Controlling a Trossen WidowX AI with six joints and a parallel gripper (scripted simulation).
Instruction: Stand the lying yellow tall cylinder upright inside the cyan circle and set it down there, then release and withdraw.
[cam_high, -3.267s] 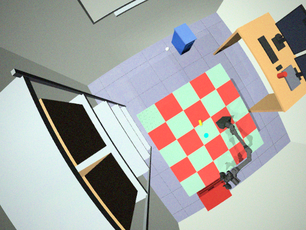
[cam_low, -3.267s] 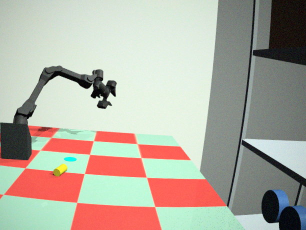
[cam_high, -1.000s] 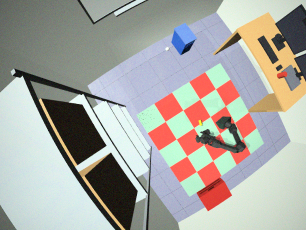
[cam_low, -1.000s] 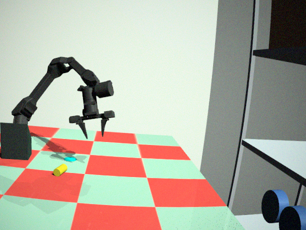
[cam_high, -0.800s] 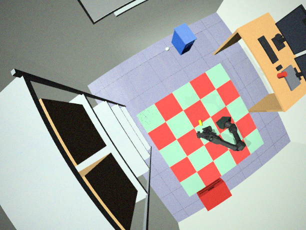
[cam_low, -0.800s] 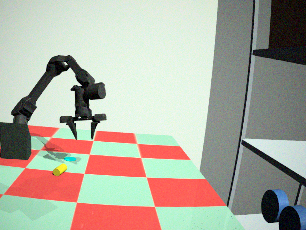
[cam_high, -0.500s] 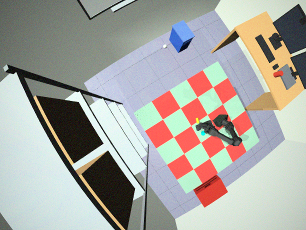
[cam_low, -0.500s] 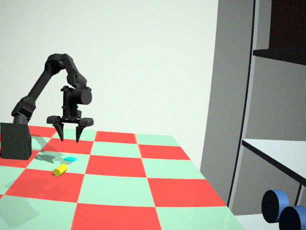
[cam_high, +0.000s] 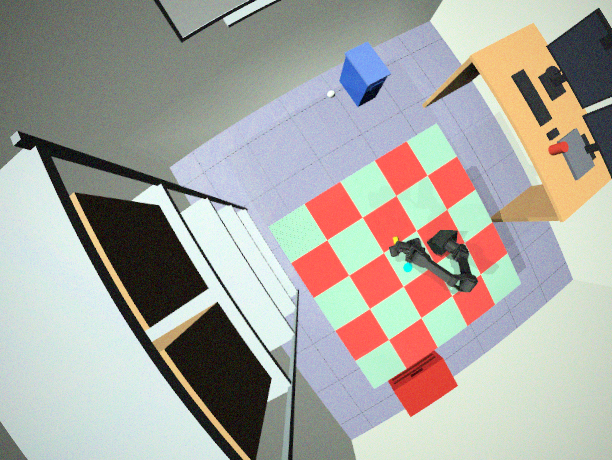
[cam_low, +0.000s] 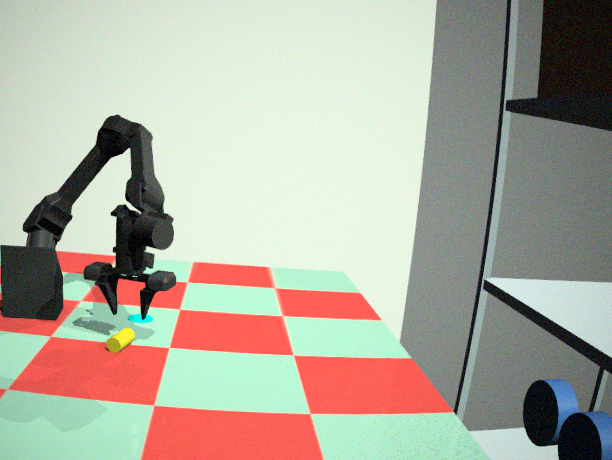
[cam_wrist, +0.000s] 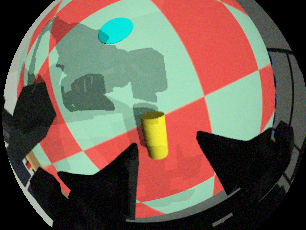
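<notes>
Right now the yellow tall cylinder is 5 cm below my gripper tip, 2 cm behind it and 1 cm to the right of it. From my gripper tip the other things lie so: cyan circle 17 cm to the left, 6 cm below, 3 cm ahead.
</notes>
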